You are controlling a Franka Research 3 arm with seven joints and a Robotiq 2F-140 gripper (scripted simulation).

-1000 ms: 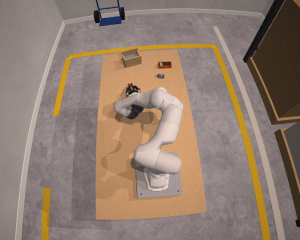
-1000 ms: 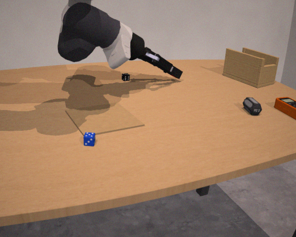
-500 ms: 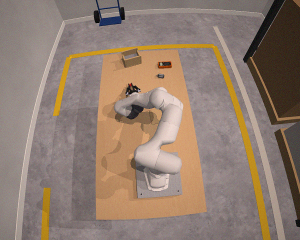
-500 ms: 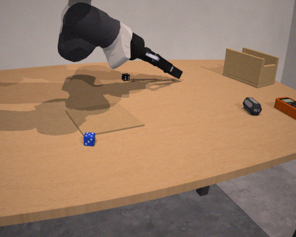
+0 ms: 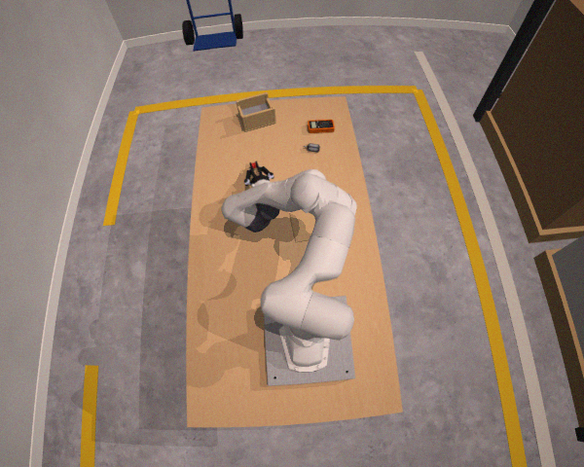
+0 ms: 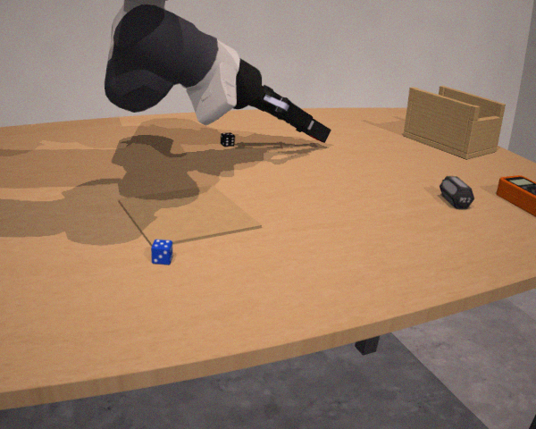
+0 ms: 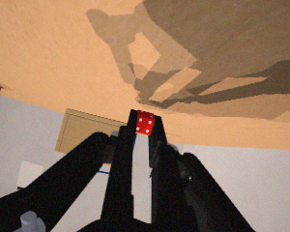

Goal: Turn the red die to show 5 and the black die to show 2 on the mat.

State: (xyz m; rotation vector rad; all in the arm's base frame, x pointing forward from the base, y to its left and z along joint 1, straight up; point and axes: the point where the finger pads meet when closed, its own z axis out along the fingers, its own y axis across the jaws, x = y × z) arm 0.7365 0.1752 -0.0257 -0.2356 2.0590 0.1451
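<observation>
Right now my hand is 140 mm past the black die, 40 mm to the right of it and 30 mm above it. Also, from my hand: dark grey device: 110 mm ahead, 270 mm to the right, 20 mm below; red die: 20 mm ahead, 10 mm to the left, 20 mm below; wooden box: 340 mm ahead, 10 mm to the right, 10 mm above.
</observation>
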